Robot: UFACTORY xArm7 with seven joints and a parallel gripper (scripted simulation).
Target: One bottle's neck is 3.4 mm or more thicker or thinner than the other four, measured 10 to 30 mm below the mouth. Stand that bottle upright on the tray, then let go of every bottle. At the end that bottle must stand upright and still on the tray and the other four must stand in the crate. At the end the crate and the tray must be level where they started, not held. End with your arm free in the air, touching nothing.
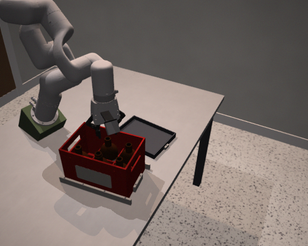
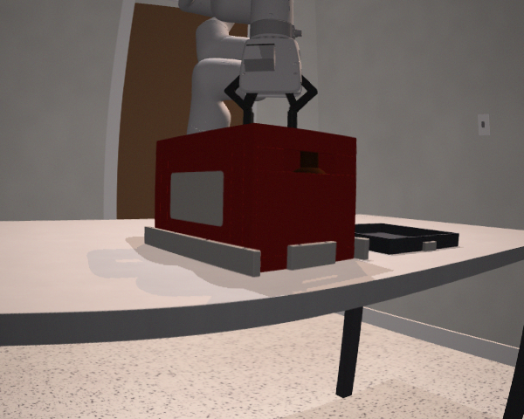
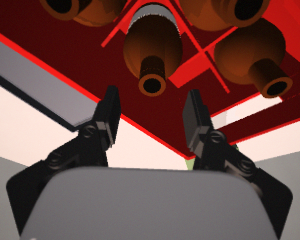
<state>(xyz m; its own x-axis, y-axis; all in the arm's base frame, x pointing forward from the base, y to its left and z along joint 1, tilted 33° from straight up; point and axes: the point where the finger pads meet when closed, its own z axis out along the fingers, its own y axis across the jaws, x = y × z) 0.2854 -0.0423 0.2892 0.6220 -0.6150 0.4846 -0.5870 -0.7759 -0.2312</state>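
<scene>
The red crate is 12 cm below my hand, 5 cm to the right of it and 1 cm ahead of it. The rest, counted from my hand: black tray: 24 cm to the left, 19 cm below, 5 cm ahead.
</scene>
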